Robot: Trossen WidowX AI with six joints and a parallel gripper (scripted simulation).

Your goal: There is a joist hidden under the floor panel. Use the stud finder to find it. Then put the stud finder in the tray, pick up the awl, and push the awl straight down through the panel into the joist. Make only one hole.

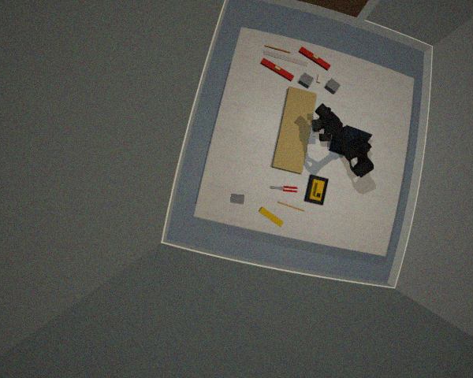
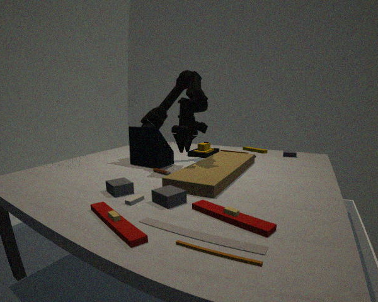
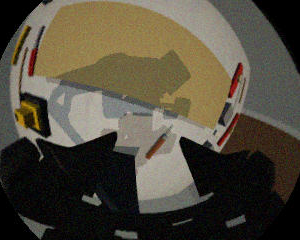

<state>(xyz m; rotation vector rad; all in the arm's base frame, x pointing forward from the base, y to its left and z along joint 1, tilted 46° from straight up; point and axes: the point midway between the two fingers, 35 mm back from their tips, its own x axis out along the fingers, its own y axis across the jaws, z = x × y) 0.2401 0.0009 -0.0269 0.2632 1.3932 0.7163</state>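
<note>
My gripper tip is 7 cm to the left of the awl, 7 cm above it and 4 cm past it. The rest, counted from my gripper tip: pale ruler (42 cm to the right, 30 cm ahead, 8 cm below); then yellow stud finder (38 cm to the left, 11 cm behind, 3 cm below); then black tray (36 cm to the left, 10 cm behind, 7 cm below).
</note>
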